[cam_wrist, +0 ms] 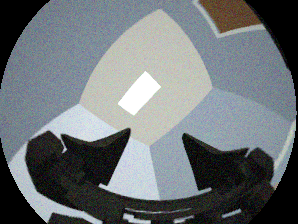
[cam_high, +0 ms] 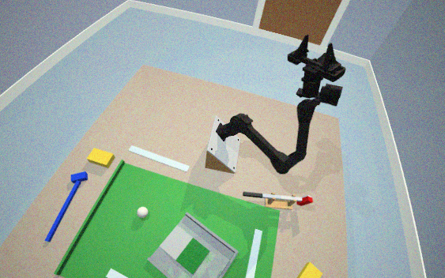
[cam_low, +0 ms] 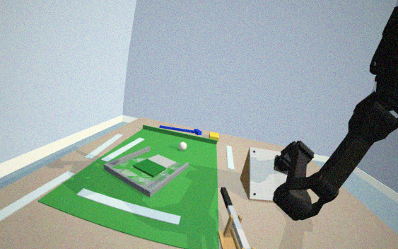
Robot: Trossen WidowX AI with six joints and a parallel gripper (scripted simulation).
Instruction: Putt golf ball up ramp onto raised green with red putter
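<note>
The red putter is 250 mm ahead of my gripper tip, 100 mm to the left of it and 540 mm below it. From my gripper tip the other things lie so: white golf ball 500 mm ahead, 390 mm to the right, 580 mm below; green mat 550 mm ahead, 220 mm to the right, 600 mm below; wooden putter stand 250 mm ahead, 120 mm to the left, 570 mm below.
</note>
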